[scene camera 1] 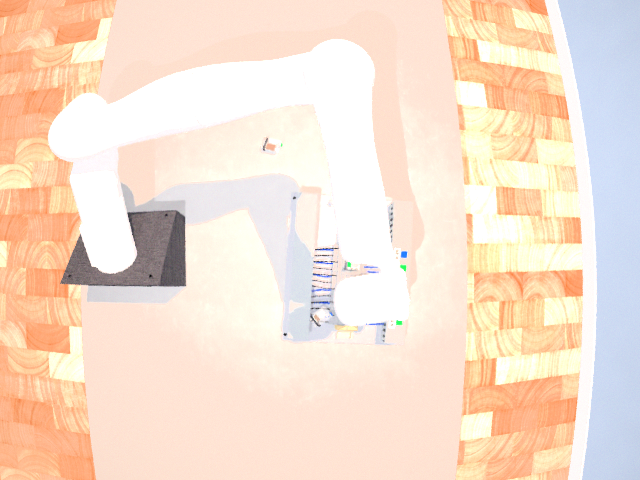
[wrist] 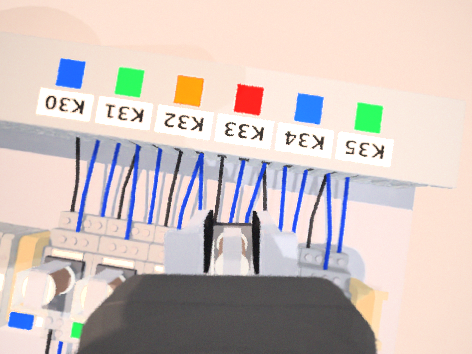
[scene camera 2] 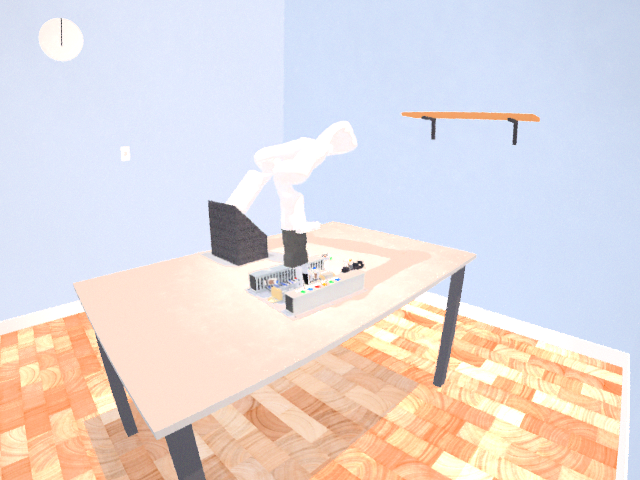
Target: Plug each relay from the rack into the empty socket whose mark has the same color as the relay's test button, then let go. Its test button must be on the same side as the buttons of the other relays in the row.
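Note:
My gripper is shut on a relay, clear-cased with a brown coil, in line with the K33 column under the red mark. The gripper hides its test button and the socket below; I cannot tell whether it is seated. A relay with a blue button stands at K30 and a relay with a green button at K31. The K35 socket shows partly, under a green mark. Two relays lie apart: one relay on the table, one relay tilted near the left duct.
The marked duct runs along one side of the row, with blue and black wires below it. A slotted duct runs along the other side. Yellowish end brackets stand at the row's end. Dark objects stand beyond the ducts.

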